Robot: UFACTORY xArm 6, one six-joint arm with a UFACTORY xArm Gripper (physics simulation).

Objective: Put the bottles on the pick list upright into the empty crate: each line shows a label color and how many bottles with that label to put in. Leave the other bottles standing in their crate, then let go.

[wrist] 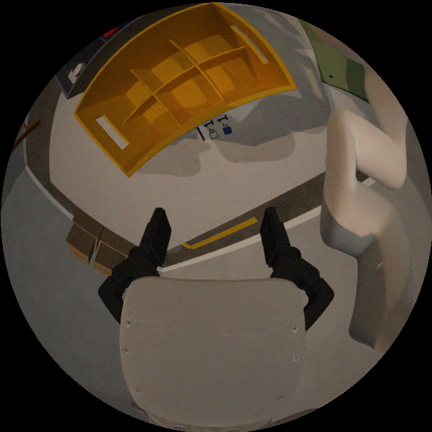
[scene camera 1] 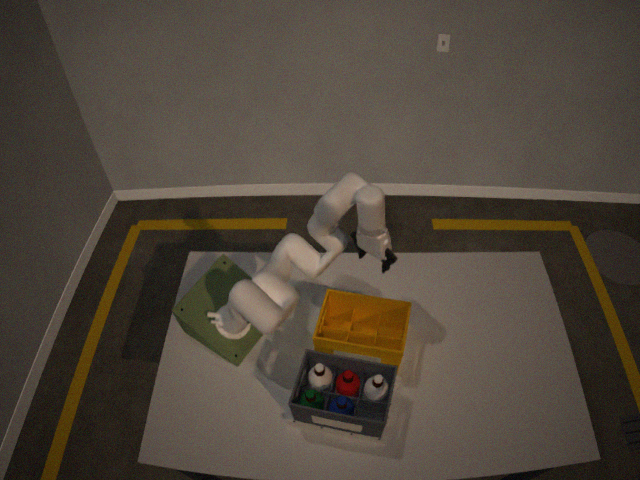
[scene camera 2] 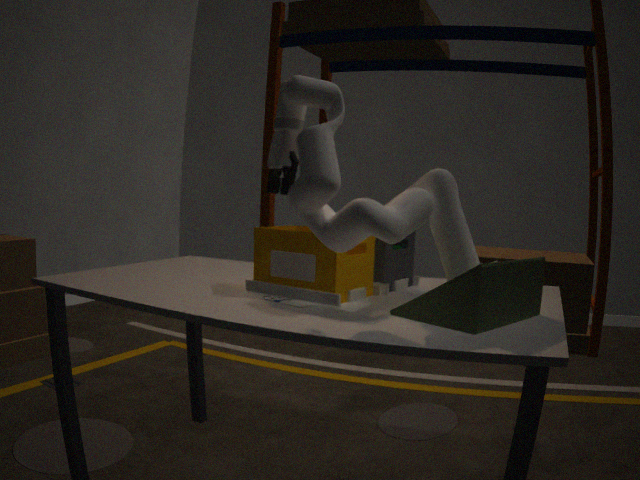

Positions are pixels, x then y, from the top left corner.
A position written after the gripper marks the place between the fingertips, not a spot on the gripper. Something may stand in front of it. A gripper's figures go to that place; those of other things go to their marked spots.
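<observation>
The gripper (wrist: 214, 218) is 130 mm from the lens, while a pick list (wrist: 246, 117) lies 360 mm from the lens.
</observation>
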